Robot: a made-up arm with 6 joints.
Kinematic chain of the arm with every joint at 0, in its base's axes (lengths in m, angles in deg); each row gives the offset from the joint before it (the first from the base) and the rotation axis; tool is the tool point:
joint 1: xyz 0 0 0.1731 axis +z
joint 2: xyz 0 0.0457 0 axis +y
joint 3: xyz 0 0 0.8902 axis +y
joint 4: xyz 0 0 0.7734 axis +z
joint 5: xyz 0 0 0 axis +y
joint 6: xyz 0 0 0.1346 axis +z
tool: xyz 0 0 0
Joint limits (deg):
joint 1: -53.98..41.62
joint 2: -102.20..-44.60
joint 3: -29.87..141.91
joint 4: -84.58..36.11
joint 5: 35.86..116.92
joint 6: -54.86..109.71
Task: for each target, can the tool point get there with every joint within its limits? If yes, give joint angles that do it. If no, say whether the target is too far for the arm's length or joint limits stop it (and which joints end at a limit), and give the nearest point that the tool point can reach.
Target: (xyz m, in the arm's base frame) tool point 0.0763 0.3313 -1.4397
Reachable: no: joint limits stop it (at a limit: joint 1, joint 2, joint 3, joint 4, joint 5) | nearest point -0.8868 1.0943 -0.4840 | short by 1.557 m
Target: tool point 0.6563 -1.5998 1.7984
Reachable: no: too far | nearest point -0.3777 -0.4522 1.5968 | short by 1.558 m
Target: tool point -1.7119 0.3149 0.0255
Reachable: yes | joints -9.04 -94.35 -8.49 -1.91 55.86 55.75
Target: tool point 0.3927 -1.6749 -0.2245
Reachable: no: joint limits stop it (at a limit: joint 1, joint 2, joint 3, joint 4) | nearest point -1.0044 -0.9954 -0.4884 | short by 1.576 m
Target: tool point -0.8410 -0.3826 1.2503
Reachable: yes | joints 19.38 -70.01 60.66 -71.38 88.81 -0.37
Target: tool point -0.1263 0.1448 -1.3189
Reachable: no: joint limits stop it (at a limit: joint 2, joint 3, joint 4, joint 5) | nearest point -0.9258 1.0615 -0.4840 | short by 1.475 m
